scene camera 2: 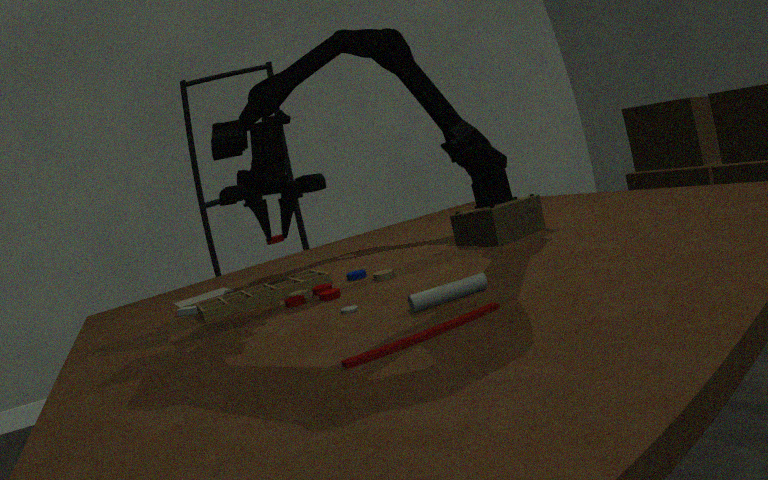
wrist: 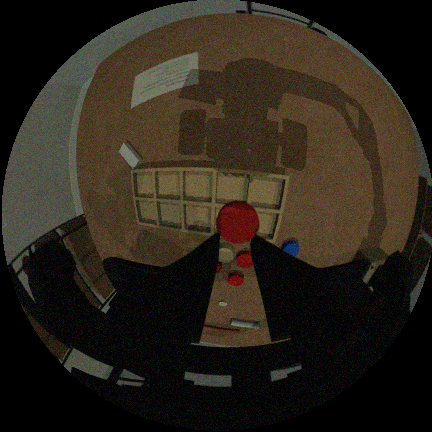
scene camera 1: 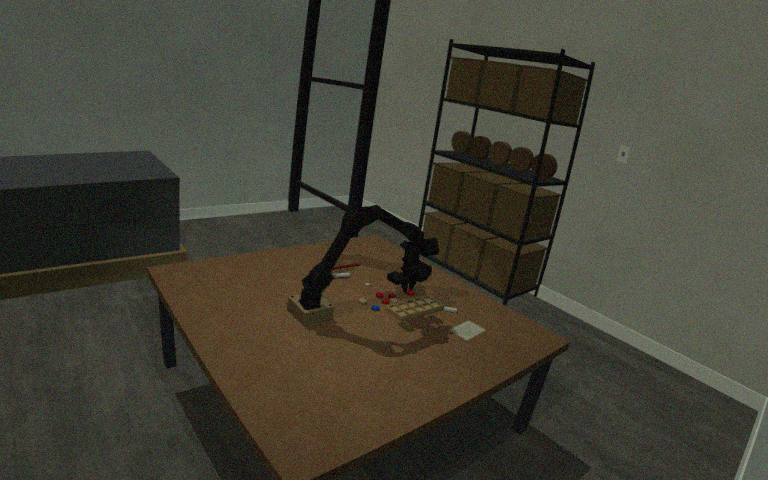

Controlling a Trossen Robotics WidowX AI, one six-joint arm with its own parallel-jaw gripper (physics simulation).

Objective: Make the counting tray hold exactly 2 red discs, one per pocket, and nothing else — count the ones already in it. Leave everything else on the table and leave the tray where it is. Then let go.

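Observation:
My gripper (scene camera 1: 409,290) (scene camera 2: 276,237) (wrist: 235,238) is shut on a red disc (scene camera 2: 275,240) (wrist: 237,222), held in the air above the tray's near edge in the wrist view. The tan counting tray (scene camera 1: 421,313) (scene camera 2: 243,304) (wrist: 200,202) has two rows of pockets. The pockets I can see into look empty; the held disc hides part of the near row. Three red discs lie on the table beside the tray: one (scene camera 2: 294,301) (wrist: 218,267), another (scene camera 2: 322,289) (wrist: 244,259) and a third (scene camera 2: 329,294) (wrist: 235,279).
A beige disc (wrist: 226,255) lies by the red ones; another beige disc (scene camera 2: 383,275) and a blue disc (scene camera 2: 356,275) (wrist: 291,248) lie nearer the arm's base. Also there are a small white disc (scene camera 2: 348,309), white cylinder (scene camera 2: 447,292), red stick (scene camera 2: 421,335), white block (wrist: 130,155) and paper (wrist: 167,80).

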